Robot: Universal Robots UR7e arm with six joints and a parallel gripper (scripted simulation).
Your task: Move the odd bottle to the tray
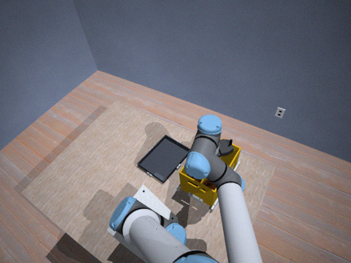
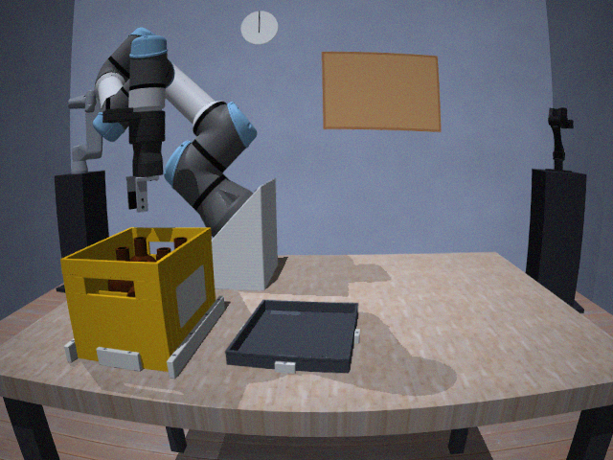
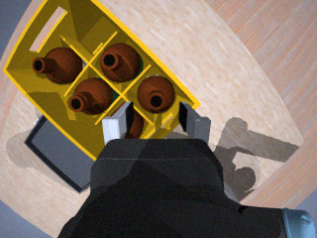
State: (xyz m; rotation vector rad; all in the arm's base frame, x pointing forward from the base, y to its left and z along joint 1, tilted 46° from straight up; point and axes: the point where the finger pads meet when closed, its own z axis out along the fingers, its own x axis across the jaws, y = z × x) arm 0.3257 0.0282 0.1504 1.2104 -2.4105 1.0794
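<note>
Right now the yellow crate is 90 mm ahead of my hand, 60 mm to the left of it and 150 mm below it. Also, from my hand: dark tray (30 mm ahead, 320 mm to the left, 220 mm below); bottle (170 mm ahead, 110 mm to the left, 150 mm below).
</note>
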